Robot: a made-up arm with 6 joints.
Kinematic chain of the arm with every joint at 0, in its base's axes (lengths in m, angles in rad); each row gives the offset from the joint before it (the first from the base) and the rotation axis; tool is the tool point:
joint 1: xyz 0 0 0.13 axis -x
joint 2: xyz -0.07 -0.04 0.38 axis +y
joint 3: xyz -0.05 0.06 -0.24 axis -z
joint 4: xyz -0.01 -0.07 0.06 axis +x
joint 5: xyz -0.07 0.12 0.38 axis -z
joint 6: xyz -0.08 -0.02 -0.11 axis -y
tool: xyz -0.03 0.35 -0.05
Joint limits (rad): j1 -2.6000..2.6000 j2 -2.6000..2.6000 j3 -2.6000..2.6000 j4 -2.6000..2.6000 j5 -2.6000..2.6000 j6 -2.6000..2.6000
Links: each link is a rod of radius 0.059 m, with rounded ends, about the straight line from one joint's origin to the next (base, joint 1, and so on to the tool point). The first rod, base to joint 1, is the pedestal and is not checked.
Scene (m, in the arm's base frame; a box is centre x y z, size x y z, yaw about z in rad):
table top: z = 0
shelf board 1: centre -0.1 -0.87 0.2 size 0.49 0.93 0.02 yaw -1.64
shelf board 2: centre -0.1 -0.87 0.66 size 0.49 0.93 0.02 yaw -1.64
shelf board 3: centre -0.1 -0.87 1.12 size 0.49 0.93 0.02 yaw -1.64
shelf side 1: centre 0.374 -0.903 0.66 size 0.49 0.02 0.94 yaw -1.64
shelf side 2: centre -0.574 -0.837 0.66 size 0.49 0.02 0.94 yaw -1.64
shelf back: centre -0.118 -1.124 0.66 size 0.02 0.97 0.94 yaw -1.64
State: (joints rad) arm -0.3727 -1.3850 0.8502 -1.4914 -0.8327 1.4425
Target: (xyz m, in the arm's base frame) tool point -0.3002 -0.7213 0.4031
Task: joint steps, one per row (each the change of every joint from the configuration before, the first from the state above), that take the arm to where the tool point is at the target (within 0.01 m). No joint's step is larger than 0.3 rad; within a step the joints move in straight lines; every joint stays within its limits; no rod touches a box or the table.
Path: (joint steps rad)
1: 0.0275 0.1051 0.1536 0.1733 0.2068 0.0864
2: 0.0276 0.1051 0.1537 0.1733 0.2067 0.0863
3: 0.0275 0.1052 0.1536 0.1732 0.2068 0.0864
4: -0.1668 -0.2004 0.1069 -0.0154 0.2915 -0.2637
5: -0.1669 -0.2003 0.1069 -0.0154 0.2916 -0.2636
6: -0.1668 -0.2004 0.1069 -0.0154 0.2916 -0.2636
7: -0.1668 -0.2003 0.1069 -0.0154 0.2915 -0.2636
8: -0.0910 -0.1349 0.0110 0.1000 -0.2689 0.1957
9: -0.0910 -0.1348 0.0109 0.1001 -0.2690 0.1958
10: -0.0909 -0.1349 0.0109 0.1001 -0.2689 0.1957
11: -0.0910 -0.1349 0.0109 0.1000 -0.2690 0.1957
12: -0.0909 -0.1348 0.0109 0.1001 -0.2689 0.1958

